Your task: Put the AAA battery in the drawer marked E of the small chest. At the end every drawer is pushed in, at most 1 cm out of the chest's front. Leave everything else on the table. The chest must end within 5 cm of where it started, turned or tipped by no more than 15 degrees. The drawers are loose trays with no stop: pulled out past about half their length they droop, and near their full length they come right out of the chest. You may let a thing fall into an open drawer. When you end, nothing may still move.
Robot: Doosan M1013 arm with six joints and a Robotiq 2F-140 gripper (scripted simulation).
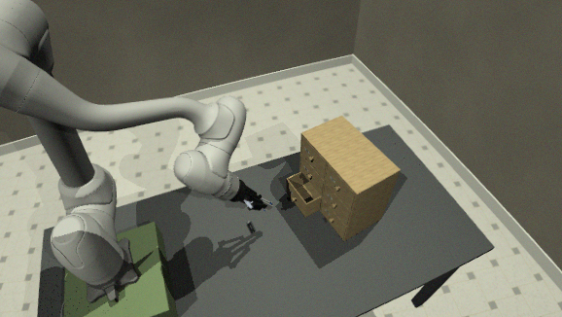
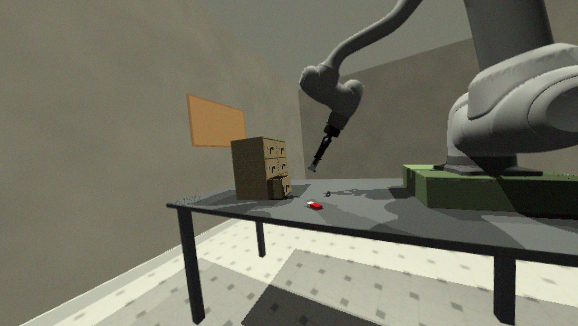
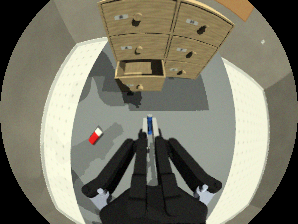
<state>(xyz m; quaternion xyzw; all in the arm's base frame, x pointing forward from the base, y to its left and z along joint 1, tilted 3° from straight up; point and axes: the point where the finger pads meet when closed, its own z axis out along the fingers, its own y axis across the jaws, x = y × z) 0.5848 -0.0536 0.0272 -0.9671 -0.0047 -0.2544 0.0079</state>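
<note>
My gripper is now 20 mm short of the AAA battery and 20 mm above it. From my hand the other things lie so: red-and-white object 20 mm behind, 190 mm to the left, 150 mm below; then dark cylinder 60 mm behind, 20 mm to the left, 150 mm below.
</note>
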